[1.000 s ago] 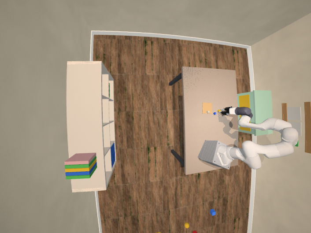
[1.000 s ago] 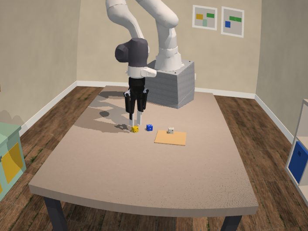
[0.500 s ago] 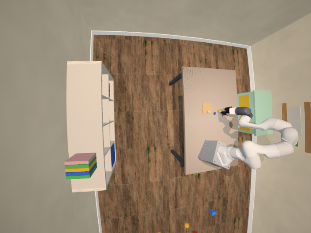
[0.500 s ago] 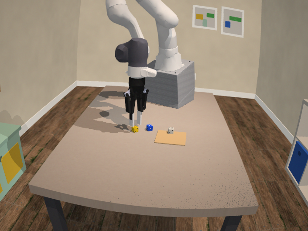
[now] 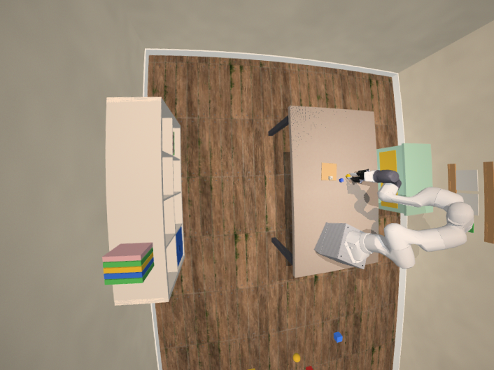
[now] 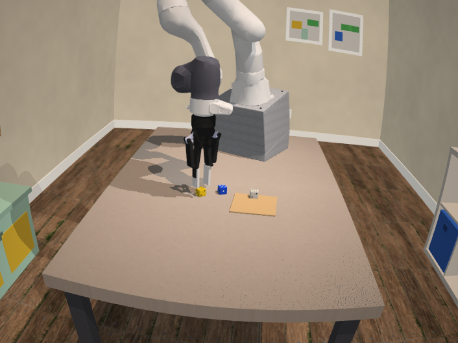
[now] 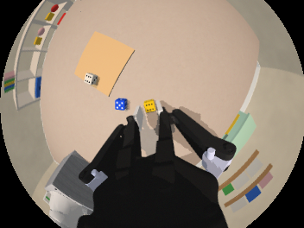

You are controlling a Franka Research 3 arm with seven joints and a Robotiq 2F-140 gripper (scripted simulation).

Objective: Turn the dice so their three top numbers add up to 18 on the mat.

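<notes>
Right now my hand is 5 cm above the yellow die. The rest, counted from my hand: blue die 2 cm behind, 7 cm to the left, 5 cm below; white die 3 cm ahead, 17 cm to the left, 5 cm below; mat 7 cm ahead, 16 cm to the left, 6 cm below.
</notes>
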